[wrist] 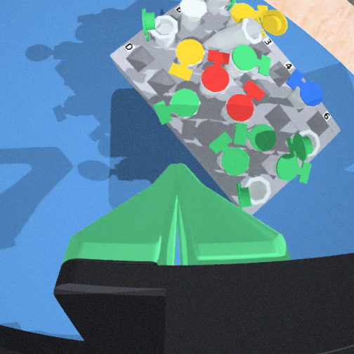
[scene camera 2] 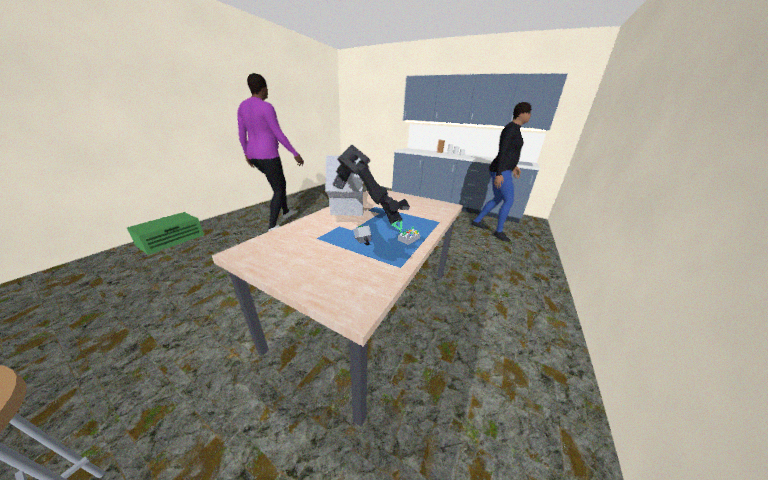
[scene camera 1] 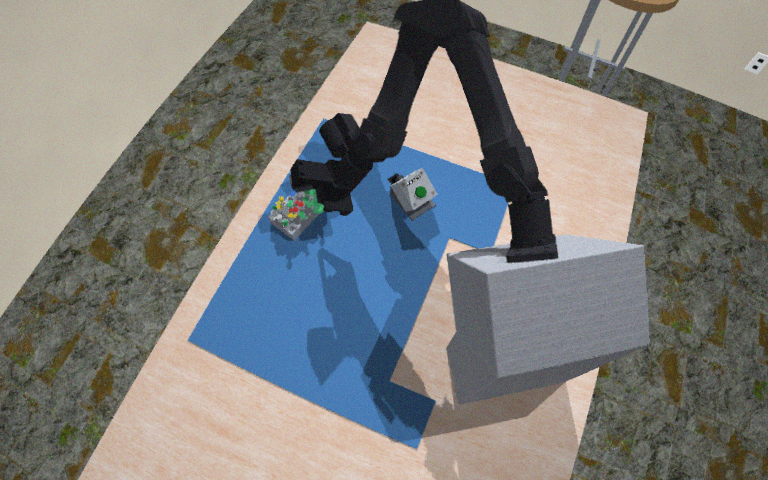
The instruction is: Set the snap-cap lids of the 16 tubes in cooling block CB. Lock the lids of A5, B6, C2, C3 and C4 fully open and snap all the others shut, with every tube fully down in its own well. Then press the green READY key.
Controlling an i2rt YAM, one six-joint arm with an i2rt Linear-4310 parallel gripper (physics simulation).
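Frame: origin at the arm's base, x ahead, y left, z up, level; millimetres.
Where they show: gripper, fingertip midpoint: [scene camera 2: 401, 229] [scene camera 1: 316, 212]; arm's base, link origin: [scene camera 2: 344, 173] [scene camera 1: 533, 249].
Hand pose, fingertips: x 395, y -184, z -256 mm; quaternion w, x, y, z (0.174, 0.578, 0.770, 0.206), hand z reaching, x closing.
Observation:
Each offset is from my fingertips to the top centre of the thing. "spot": to the spot under its first point. Level surfaces: height alone.
The grey cooling block @(dx +50, dy -17, dz -18 mm) [scene camera 1: 290, 230] [scene camera 2: 408, 240] [wrist: 141, 58] stands on the blue mat, holding tubes with green, red, yellow, white and blue lids. In the wrist view, a tube with a yellow lid [wrist: 274, 21] leans toward the numbered edge, lid open. Green lids at the top left [wrist: 149, 24], right [wrist: 300, 147] and bottom corner [wrist: 243, 195] stand open beside white rims. Several lids lie over their tubes; whether they are snapped cannot be told. My gripper [scene camera 1: 320, 208] [scene camera 2: 399, 228] [wrist: 177, 175] is shut and empty, fingertips beside the block's lower left edge. The green READY key [scene camera 1: 420, 191] shows on its box.
The grey key box @(spot: dx -199, dy -40, dz +15 mm) [scene camera 1: 406, 198] [scene camera 2: 362, 232] stands on the blue mat @(dz -47 mm) [scene camera 1: 254, 300] [scene camera 2: 339, 234], apart from the block. A large grey pedestal [scene camera 1: 566, 316] [scene camera 2: 346, 204] carries the arm's base. The wooden table edge passes close to the block's far side.

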